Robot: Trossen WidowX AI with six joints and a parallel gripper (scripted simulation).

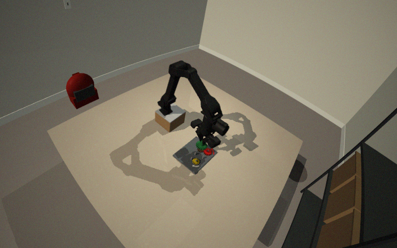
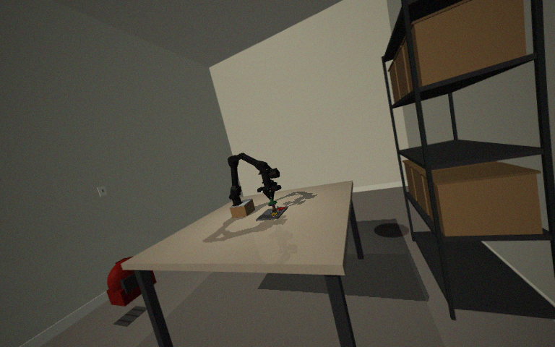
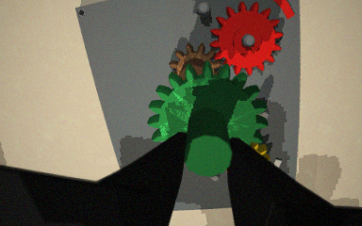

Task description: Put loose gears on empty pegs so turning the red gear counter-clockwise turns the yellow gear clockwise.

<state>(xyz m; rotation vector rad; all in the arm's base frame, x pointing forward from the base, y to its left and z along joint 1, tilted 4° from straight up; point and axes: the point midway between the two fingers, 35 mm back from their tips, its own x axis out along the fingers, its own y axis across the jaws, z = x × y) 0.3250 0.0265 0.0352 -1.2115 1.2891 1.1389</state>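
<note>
Now: the brown gear 10 mm behind my gripper tip, 20 mm to the left of it and 70 mm below it. Round my gripper tip: green gear (10 mm below); then yellow gear (40 mm ahead, 60 mm to the right, 80 mm below); then red arrow (40 mm ahead, 70 mm to the left, 90 mm below).
</note>
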